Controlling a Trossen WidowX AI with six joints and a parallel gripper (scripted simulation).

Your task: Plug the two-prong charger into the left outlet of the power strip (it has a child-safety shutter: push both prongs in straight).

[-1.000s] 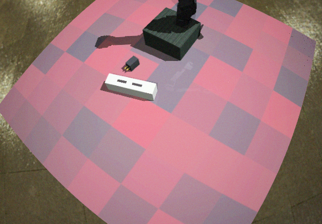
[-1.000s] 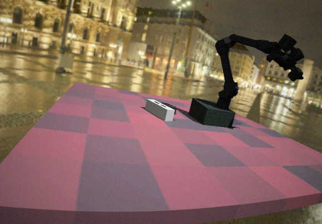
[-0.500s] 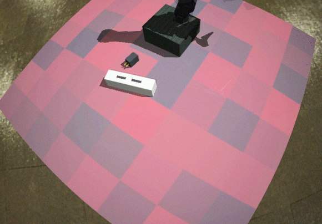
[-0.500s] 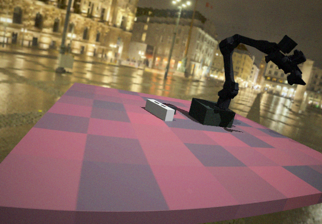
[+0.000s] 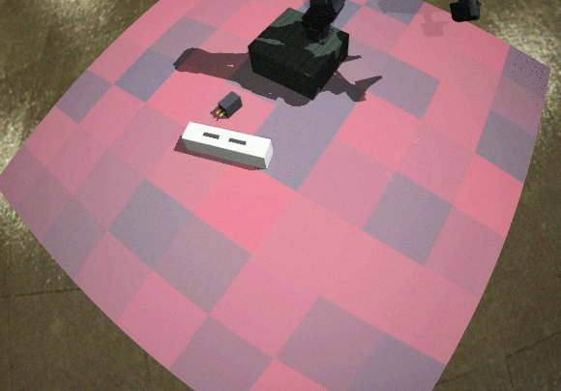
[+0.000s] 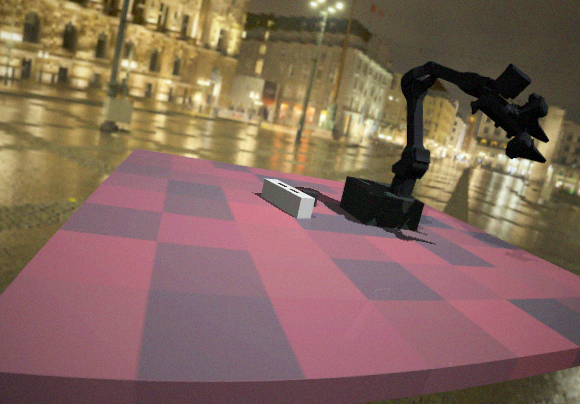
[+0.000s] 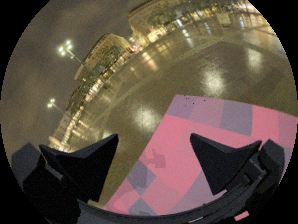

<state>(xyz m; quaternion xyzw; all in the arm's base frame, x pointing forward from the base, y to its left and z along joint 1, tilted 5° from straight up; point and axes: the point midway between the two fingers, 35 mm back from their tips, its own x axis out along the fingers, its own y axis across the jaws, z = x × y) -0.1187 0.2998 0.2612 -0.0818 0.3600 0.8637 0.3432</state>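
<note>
My gripper tip is now 410 mm short of the charger, 450 mm to the left of it and 290 mm above it.
</note>
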